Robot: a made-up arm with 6 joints.
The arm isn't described. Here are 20 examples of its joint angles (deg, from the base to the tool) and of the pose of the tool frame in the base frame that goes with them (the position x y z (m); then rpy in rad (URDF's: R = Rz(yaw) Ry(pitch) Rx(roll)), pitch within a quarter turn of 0, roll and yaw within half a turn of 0).
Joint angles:
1: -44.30 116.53 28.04 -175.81 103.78 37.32
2: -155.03 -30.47 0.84 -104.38 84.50 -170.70
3: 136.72 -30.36 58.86 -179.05 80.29 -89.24
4: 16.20 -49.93 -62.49 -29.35 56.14 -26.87
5: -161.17 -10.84 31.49 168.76 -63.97 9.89
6: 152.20 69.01 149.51 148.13 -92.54 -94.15
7: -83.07 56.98 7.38 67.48 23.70 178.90
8: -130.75 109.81 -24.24 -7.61 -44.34 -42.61
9: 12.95 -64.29 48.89 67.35 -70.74 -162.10
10: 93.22 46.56 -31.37 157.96 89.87 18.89
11: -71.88 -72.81 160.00 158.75 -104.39 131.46
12: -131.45 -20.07 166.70 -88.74 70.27 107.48
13: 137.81 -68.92 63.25 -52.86 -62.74 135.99
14: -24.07 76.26 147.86 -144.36 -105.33 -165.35
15: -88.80 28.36 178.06 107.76 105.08 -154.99
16: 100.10 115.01 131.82 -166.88 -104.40 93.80
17: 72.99 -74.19 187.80 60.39 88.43 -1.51
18: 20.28 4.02 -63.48 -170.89 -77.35 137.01
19: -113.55 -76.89 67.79 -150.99 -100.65 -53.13
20: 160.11 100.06 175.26 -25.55 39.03 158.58
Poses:
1: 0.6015 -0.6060 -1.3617 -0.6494 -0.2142 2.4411
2: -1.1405 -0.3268 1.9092 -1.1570 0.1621 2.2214
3: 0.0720 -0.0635 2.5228 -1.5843 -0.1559 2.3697
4: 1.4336 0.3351 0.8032 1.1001 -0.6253 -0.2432
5: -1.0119 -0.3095 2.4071 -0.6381 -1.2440 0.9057
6: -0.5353 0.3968 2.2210 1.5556 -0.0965 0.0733
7: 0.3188 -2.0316 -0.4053 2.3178 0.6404 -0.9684
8: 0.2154 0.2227 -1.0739 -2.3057 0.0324 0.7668
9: -1.0341 -0.4095 2.1004 -3.0360 -0.4627 -1.1144
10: -0.1306 1.0387 -0.6800 -0.4098 0.1973 -1.9073
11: -0.3550 0.8681 -0.8520 0.6113 0.3551 -1.6383
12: 0.8960 1.2877 0.5568 2.9405 0.0604 2.0782
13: 1.0432 -1.1293 1.7632 3.0629 -0.7751 -2.4339
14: 0.8908 -0.2797 2.1057 3.0709 0.0035 2.1247
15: 0.1584 0.8752 1.5539 -1.4130 -0.1233 -0.3646
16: -0.4097 2.0591 0.9906 -1.2357 -0.9810 -1.8009
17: -0.2315 -0.1859 -1.0110 0.1484 0.0961 2.3355
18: 1.1784 0.4671 -0.2994 0.6888 -0.1671 0.5113
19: 0.8139 1.6382 1.1066 0.1907 0.9410 0.2171
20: -0.8560 0.3652 2.0439 0.1229 -1.1111 0.3116
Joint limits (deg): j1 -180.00..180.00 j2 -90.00..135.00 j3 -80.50..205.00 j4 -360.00..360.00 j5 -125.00..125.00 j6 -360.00..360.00
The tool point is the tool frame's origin. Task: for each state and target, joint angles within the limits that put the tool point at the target. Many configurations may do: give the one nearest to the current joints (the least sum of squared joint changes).
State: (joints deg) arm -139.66 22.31 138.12 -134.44 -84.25 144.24
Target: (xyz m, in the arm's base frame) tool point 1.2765 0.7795 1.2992
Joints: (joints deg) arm -143.54 -10.31 146.57 -135.47 -77.59 144.24
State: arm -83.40 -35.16 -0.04 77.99 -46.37 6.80
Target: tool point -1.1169 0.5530 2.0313
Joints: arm -32.82 -73.63 40.72 82.72 -47.59 6.80
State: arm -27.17 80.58 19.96 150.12 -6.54 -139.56
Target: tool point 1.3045 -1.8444 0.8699
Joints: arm -54.42 26.44 15.45 149.66 -7.28 -139.56
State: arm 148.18 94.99 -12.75 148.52 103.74 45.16
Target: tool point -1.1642 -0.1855 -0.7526
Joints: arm 180.00 58.17 -22.88 103.66 96.40 45.16
